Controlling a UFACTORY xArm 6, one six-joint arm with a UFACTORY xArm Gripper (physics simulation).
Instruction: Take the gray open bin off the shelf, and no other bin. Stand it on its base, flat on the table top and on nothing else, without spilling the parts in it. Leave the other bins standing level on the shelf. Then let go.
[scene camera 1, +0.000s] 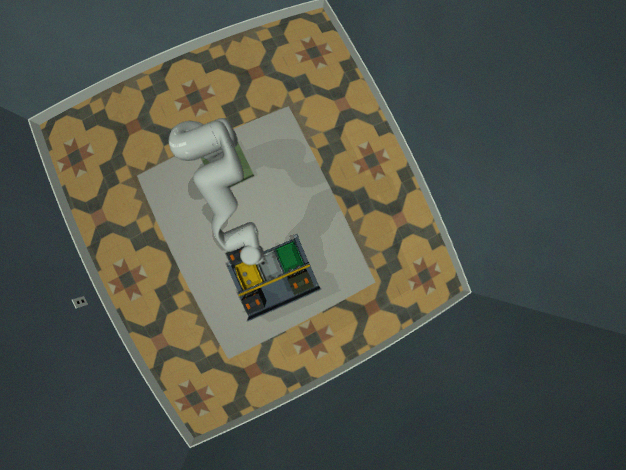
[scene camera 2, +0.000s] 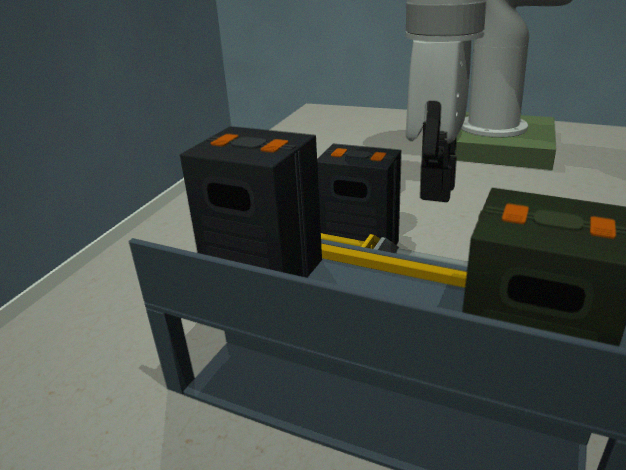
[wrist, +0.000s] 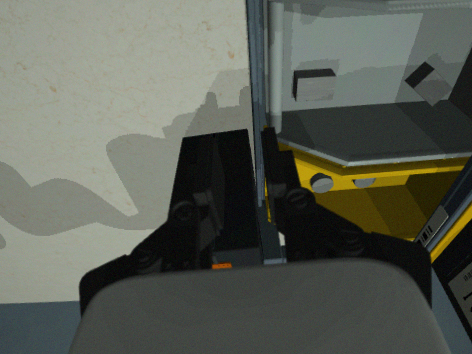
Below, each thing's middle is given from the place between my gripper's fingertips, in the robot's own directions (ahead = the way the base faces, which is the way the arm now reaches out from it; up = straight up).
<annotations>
I see the gray open bin (wrist: 375, 117) 110 mm ahead of my hand, 60 mm below it and 20 mm to the left of it. Also, from my hand: yellow rail (scene camera 2: 389, 264) 160 mm ahead, 20 mm to the left; yellow bin (wrist: 404, 195) 110 mm ahead, 90 mm to the right, 60 mm below.
</annotations>
